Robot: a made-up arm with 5 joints. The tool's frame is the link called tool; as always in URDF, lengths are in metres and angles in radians. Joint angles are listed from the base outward. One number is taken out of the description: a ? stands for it. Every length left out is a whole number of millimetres.
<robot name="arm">
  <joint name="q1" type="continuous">
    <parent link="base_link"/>
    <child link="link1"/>
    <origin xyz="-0.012 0 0.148" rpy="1.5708 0 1.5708"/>
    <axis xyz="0 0 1"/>
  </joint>
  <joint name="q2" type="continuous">
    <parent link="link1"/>
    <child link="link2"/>
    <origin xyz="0.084 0.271 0" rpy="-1.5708 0 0"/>
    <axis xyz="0 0 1"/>
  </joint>
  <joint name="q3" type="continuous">
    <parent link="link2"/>
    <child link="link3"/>
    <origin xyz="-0.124 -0.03 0" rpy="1.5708 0 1.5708"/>
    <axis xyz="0 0 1"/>
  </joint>
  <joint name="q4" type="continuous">
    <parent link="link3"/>
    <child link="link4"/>
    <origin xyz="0.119 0.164 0" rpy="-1.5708 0 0"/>
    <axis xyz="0 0 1"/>
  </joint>
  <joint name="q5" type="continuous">
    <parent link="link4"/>
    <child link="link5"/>
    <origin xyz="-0.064 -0.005 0" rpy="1.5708 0 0"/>
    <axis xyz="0 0 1"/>
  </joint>
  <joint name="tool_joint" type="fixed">
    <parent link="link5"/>
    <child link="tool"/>
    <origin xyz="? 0.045 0" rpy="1.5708 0 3.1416"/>
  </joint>
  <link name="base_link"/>
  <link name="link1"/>
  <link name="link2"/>
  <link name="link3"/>
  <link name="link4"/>
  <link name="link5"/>
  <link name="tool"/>
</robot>
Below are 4 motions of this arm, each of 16 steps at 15 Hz.
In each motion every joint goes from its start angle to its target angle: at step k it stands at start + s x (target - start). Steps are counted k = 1, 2, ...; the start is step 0. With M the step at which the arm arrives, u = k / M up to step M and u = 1 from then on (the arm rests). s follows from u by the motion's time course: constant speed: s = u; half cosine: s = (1 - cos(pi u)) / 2; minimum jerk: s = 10 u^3 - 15 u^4 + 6 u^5.
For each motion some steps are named. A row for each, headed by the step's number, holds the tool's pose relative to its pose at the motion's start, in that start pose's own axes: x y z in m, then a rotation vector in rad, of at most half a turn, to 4 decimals.
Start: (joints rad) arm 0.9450 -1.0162 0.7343 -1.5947 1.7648
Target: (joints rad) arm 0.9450 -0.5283 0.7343 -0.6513 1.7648
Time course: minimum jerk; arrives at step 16
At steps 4, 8, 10, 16:
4: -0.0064 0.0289 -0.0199 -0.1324 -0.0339 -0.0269
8: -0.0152 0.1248 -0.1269 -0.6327 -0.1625 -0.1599
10: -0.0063 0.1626 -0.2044 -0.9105 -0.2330 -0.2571
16: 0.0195 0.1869 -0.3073 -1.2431 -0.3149 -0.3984

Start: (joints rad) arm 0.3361 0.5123 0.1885 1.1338 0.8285
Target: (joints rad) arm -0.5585 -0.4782 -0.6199 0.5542 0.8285
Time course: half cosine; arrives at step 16
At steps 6, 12, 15, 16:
6: 0.1636 0.2192 0.1296 0.1973 0.1334 -0.5210
12: 0.7589 0.4414 0.2176 0.1281 0.3754 -1.5254
15: 0.9262 0.4419 0.1667 0.0085 0.4167 -1.7680
16: 0.9375 0.4410 0.1619 -0.0016 0.4191 -1.7845

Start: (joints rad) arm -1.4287 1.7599 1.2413 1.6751 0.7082
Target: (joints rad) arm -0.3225 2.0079 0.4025 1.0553 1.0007
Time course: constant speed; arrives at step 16
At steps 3, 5, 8, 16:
3: 0.1232 0.2198 -0.0159 -0.1731 0.1309 -0.3412
5: 0.2363 0.3428 -0.0600 -0.2839 0.1975 -0.5740
8: 0.4366 0.4715 -0.1699 -0.4466 0.2642 -0.9266
16: 0.9622 0.4072 -0.5937 -0.9007 0.2314 -1.8303

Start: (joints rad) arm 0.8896 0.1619 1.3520 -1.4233 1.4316
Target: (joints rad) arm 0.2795 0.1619 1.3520 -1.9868 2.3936
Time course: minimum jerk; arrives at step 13
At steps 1, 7, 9, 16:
1: -0.0002 0.0001 0.0004 0.0045 0.0034 -0.0011
7: 0.0137 -0.0889 0.0001 0.6654 0.4533 0.0340
9: 0.0380 -0.1636 -0.0705 0.9541 0.6155 0.1745
16: 0.0606 -0.2074 -0.1487 1.1371 0.7028 0.3140

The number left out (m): 0.399
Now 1 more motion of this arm.
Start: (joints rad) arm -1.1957 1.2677 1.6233 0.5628 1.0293
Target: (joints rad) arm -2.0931 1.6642 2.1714 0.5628 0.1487
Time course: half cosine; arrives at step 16
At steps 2, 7, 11, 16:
2: -0.0039 -0.0049 0.0260 0.0179 0.0195 0.0081
7: 0.0066 -0.0726 0.2685 0.1981 0.2080 0.0680
11: 0.1010 -0.1669 0.4822 0.3854 0.4102 0.0884
16: 0.1889 -0.2255 0.5805 0.4864 0.5359 0.0792

